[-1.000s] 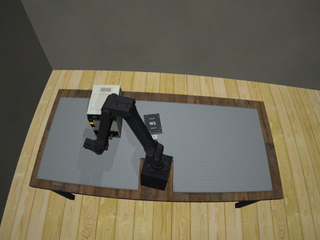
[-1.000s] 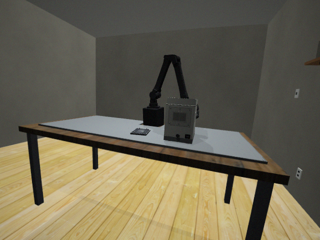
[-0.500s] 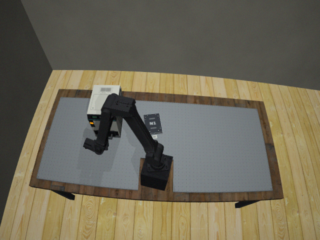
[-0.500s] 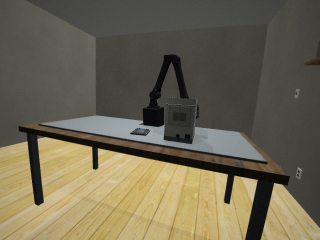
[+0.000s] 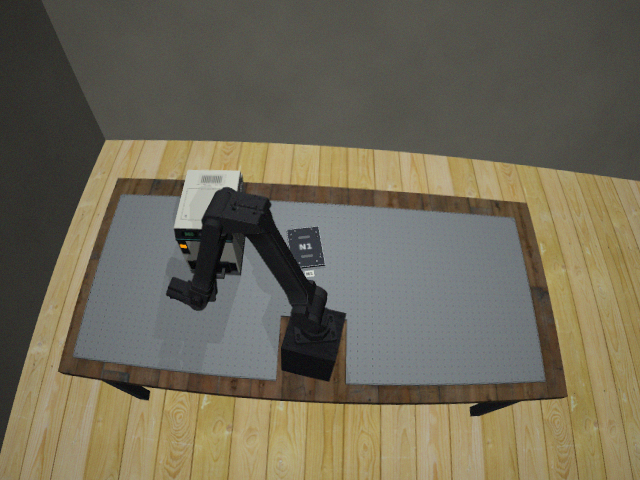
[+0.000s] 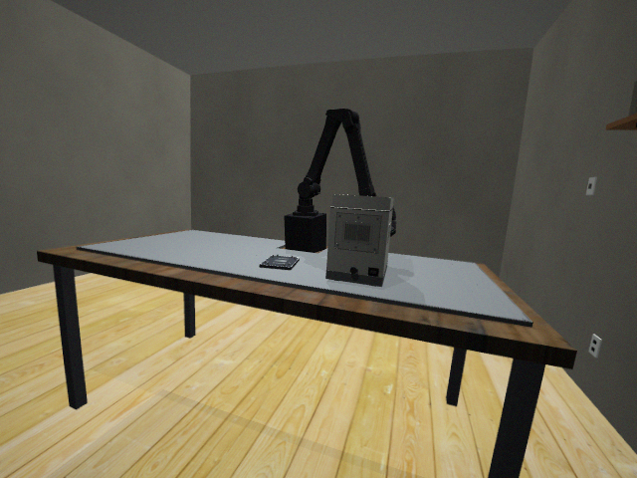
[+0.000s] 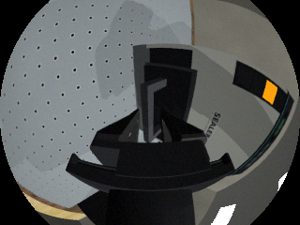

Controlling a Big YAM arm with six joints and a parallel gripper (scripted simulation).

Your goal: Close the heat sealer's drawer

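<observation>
Now: the sealer drawer 10 cm ahead of my hand, 1 cm to the right of it and 1 cm below it.
</observation>
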